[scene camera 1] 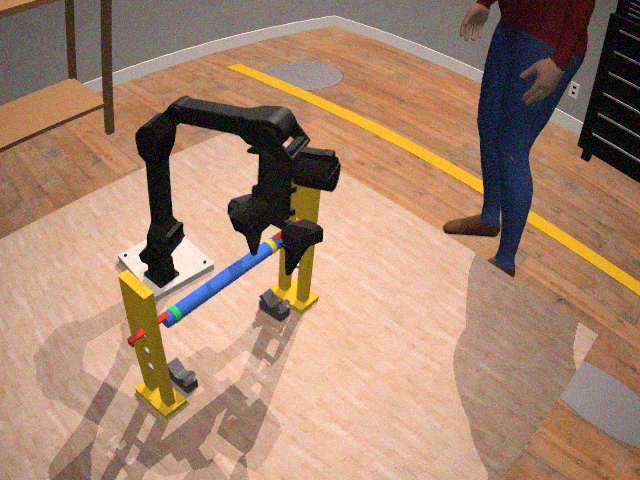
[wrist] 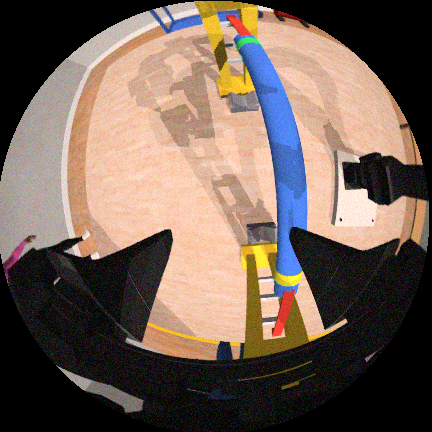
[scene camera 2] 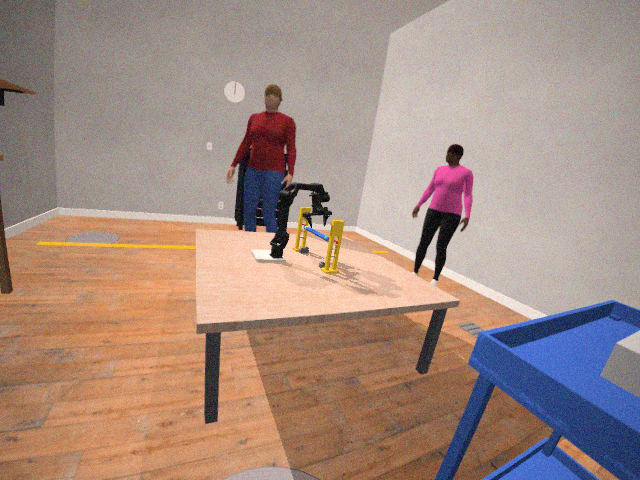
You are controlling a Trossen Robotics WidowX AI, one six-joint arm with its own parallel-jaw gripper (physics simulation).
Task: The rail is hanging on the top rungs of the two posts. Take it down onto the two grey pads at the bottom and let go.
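Places are measured from the arm's base along level axes (x back, y up, z left), in millimetres.
Pixels of known places: gripper, fingertip midpoint: [scene camera 1: 271, 264] [wrist: 233, 234] [scene camera 2: 318, 227]; arm's base, link origin: [scene camera 1: 161, 274] [wrist: 351, 175] [scene camera 2: 276, 256].
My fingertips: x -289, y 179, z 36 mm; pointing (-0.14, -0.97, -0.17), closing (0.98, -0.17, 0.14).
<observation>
For each thing: its top centre in the pictures, then the offset to it from my fingertips. Level surfaces: height alone.
- blue rail, top centre: [wrist: 288, 129] [scene camera 1: 222, 273] [scene camera 2: 316, 230] dx +52, dy -7, dz -70 mm
- far yellow post, top centre: [scene camera 1: 303, 177] dx +38, dy +103, dz +129 mm
- wooden table, surface height: dy -197 mm
The blue rail [scene camera 1: 222, 281] [scene camera 2: 316, 233] [wrist: 287, 160] has red end tabs, a green band and a yellow band. It hangs level between the near yellow post [scene camera 1: 135, 297] [scene camera 2: 337, 227] and the far yellow post [scene camera 1: 307, 204] [wrist: 295, 325], its tabs at their upper rungs. My gripper [scene camera 1: 272, 262] [scene camera 2: 317, 224] [wrist: 233, 234] is open and empty, pointing down near the yellow-banded end. In the wrist view the right finger overlaps the rail's edge, and the left finger is well off to the side. One grey pad [scene camera 1: 182, 376] [wrist: 244, 101] and another grey pad [scene camera 1: 273, 305] [wrist: 261, 233] sit at the post feet.
The arm's white base plate [scene camera 1: 193, 258] [scene camera 2: 261, 255] [wrist: 341, 210] is beside the rail on the wooden table [scene camera 2: 232, 299]. A person in red [scene camera 2: 271, 139] and a person in pink [scene camera 2: 450, 191] stand beyond the table. A blue cart [scene camera 2: 558, 382] stands at the lower right in scene camera 2.
</observation>
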